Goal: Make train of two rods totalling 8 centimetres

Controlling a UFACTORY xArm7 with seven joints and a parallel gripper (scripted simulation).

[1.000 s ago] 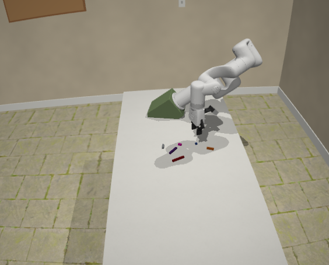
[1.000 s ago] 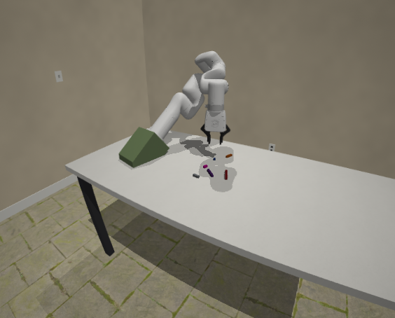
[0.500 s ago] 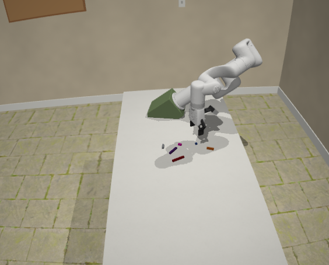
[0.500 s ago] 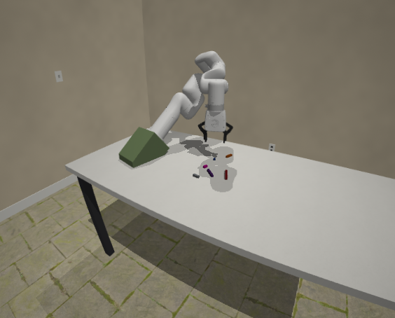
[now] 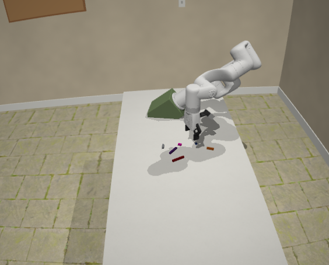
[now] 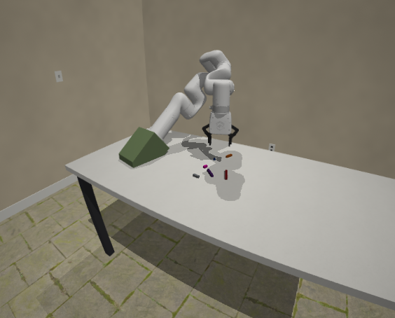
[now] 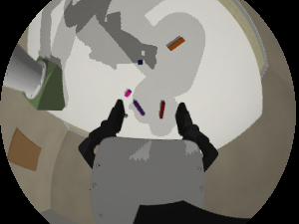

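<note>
The red rod is 9 cm ahead of my hand, 7 cm to the right of it and 11 cm below it. Round my hand: magenta rod: 3 cm behind, 7 cm to the right, 11 cm below; blue rod: 5 cm behind, 2 cm to the left, 11 cm below; purple rod: 3 cm ahead, 10 cm to the right, 11 cm below.
</note>
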